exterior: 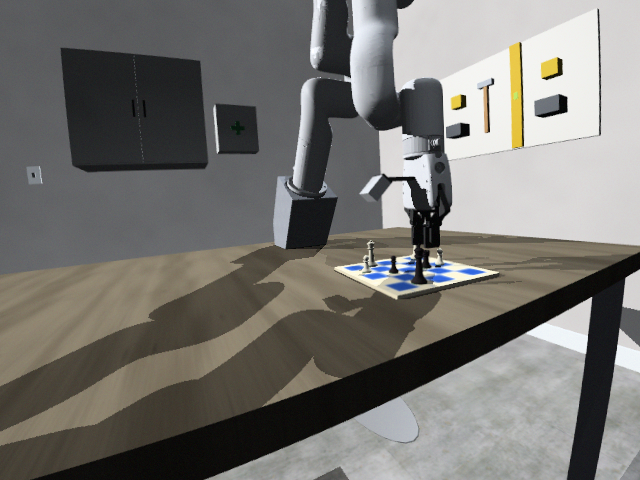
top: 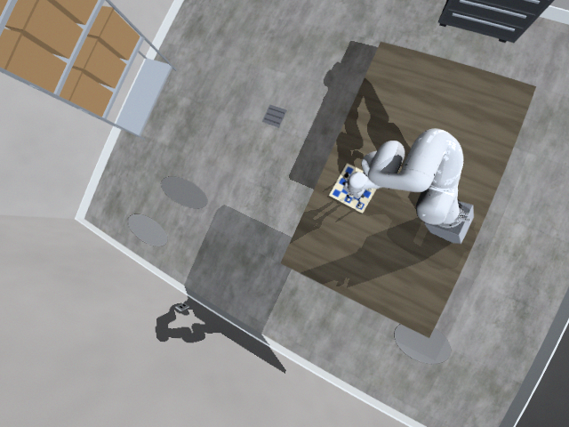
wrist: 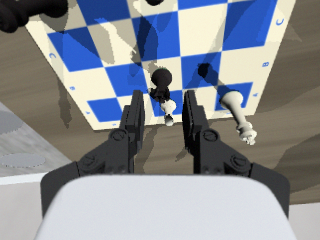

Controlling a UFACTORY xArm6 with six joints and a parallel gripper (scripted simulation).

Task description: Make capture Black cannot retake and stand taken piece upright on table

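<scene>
Now: the cream chessboard 6 cm below my hand, 4 cm to the right of it and 1 cm behind it. From my hand the other things lie so: black pawn (7 cm to the right, 5 cm below, 1 cm behind); tall white piece (7 cm behind, 5 cm to the left, 3 cm below); tall black piece (9 cm to the right, 6 cm ahead, 3 cm below).
</scene>
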